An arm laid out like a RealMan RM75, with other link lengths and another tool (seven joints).
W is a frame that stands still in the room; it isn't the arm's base.
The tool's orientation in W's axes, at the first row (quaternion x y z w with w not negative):
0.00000, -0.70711, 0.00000, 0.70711
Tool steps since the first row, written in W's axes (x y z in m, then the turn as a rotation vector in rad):
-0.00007, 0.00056, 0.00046, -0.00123, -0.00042, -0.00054
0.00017, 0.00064, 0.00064, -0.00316, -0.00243, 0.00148
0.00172, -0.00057, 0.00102, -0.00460, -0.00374, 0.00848
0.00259, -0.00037, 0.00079, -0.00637, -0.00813, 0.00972
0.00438, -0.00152, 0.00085, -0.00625, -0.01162, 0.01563
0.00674, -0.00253, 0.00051, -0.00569, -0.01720, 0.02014
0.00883, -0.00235, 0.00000, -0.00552, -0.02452, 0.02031
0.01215, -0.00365, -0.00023, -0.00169, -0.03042, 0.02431
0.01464, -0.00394, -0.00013, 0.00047, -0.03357, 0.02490
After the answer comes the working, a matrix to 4 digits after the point.
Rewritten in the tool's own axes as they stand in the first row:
0.00046, 0.00056, 0.00007, -0.00054, -0.00042, 0.00123
0.00064, 0.00064, -0.00017, 0.00148, -0.00243, 0.00316
0.00102, -0.00057, -0.00172, 0.00848, -0.00374, 0.00460
0.00079, -0.00037, -0.00259, 0.00972, -0.00813, 0.00637
0.00085, -0.00152, -0.00438, 0.01563, -0.01162, 0.00625
0.00051, -0.00253, -0.00674, 0.02014, -0.01720, 0.00569
0.00000, -0.00235, -0.00883, 0.02031, -0.02452, 0.00552
-0.00023, -0.00365, -0.01215, 0.02431, -0.03042, 0.00169
-0.00013, -0.00394, -0.01464, 0.02490, -0.03357, -0.00047

The tool's axes in the first row as the columns of a matrix, in W's axes (rounded; the answer above uses it unrounded):
0.0000, 0.0000, -1.0000
0.0000, 1.0000, 0.0000
1.0000, 0.0000, 0.0000

